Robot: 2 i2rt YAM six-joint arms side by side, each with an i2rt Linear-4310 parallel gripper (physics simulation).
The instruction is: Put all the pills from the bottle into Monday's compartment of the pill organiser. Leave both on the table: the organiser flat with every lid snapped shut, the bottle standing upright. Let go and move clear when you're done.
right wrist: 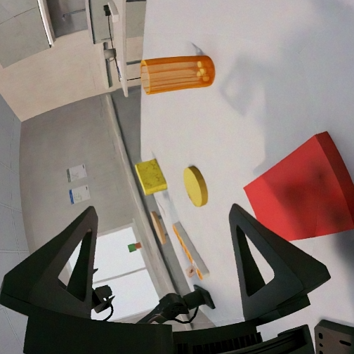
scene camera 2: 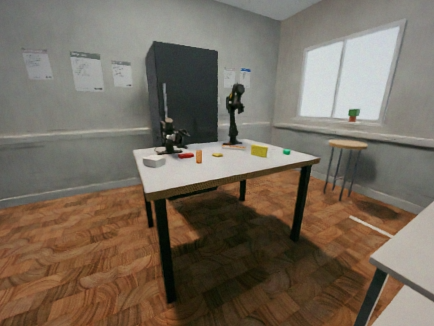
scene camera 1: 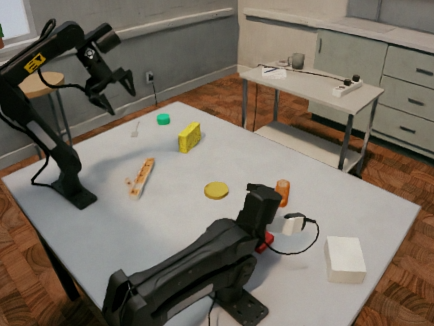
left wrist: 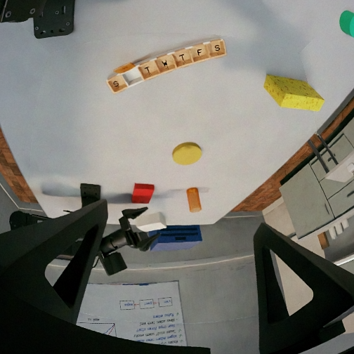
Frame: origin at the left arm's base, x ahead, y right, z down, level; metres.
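Seen in the pictures: left gripper, fingertip midpoint: (scene camera 2: 234, 115) (scene camera 1: 124, 105); right gripper, fingertip midpoint: (scene camera 2: 188, 142); left arm's base, origin of the base link: (scene camera 2: 232, 143) (scene camera 1: 73, 192); right arm's base, origin of the base link: (scene camera 2: 170, 152) (scene camera 1: 228, 295).
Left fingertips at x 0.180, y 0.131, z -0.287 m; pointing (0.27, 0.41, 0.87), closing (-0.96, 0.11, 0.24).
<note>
Pixels of each thing's middle, then the offset from my left fingertips to it.
- orange bottle, body centre: (scene camera 1: 281, 193) (scene camera 2: 198, 156) dx +0.201, dy +0.444, dz +0.247 m
- pill organiser, body centre: (scene camera 1: 139, 174) (scene camera 2: 233, 146) dx +0.010, dy +0.003, dz +0.261 m
- red block, body centre: (scene camera 1: 252, 236) dx +0.022, dy +0.457, dz +0.276 m
- yellow disc, body centre: (scene camera 1: 216, 190) dx +0.123, dy +0.248, dz +0.280 m
- yellow sponge, body centre: (scene camera 1: 189, 137) (scene camera 2: 259, 150) dx +0.288, dy -0.014, dz +0.248 m
- green cylinder, body centre: (scene camera 1: 163, 119) dx +0.364, dy -0.245, dz +0.271 m
- small spatula, body centre: (scene camera 1: 136, 128) dx +0.249, dy -0.298, dz +0.286 m
- white box, body centre: (scene camera 1: 343, 259) (scene camera 2: 154, 161) dx +0.083, dy +0.700, dz +0.263 m
The orange bottle (scene camera 1: 282, 193) (scene camera 2: 199, 156) (left wrist: 194, 200) (right wrist: 172, 76) stands upright and uncapped, with several pale pills (right wrist: 202, 73) at its bottom. The pill organiser (scene camera 1: 143, 177) (scene camera 2: 234, 147) (left wrist: 165, 64) lies flat. Monday's compartment (left wrist: 133, 76), between the S and T at one end, is open and looks empty; its orange lid (left wrist: 124, 67) is tipped back. The other lids look shut. My left gripper (scene camera 1: 123, 104) (left wrist: 185, 221) is open and empty, high above the table beyond the organiser. My right gripper (right wrist: 163, 211) (left wrist: 153, 219) is open and empty, near the red block; its arm hides its fingers in scene camera 1.
A red block (scene camera 1: 265, 242) (left wrist: 143, 193) (right wrist: 305, 195) lies near the right arm's base. A yellow disc (scene camera 1: 216, 190) (left wrist: 187, 153) lies between bottle and organiser. A yellow sponge (scene camera 1: 189, 138) (left wrist: 292, 93), green cylinder (scene camera 1: 163, 119), small spatula (scene camera 1: 135, 133) and white box (scene camera 1: 346, 257) are also on the table.
</note>
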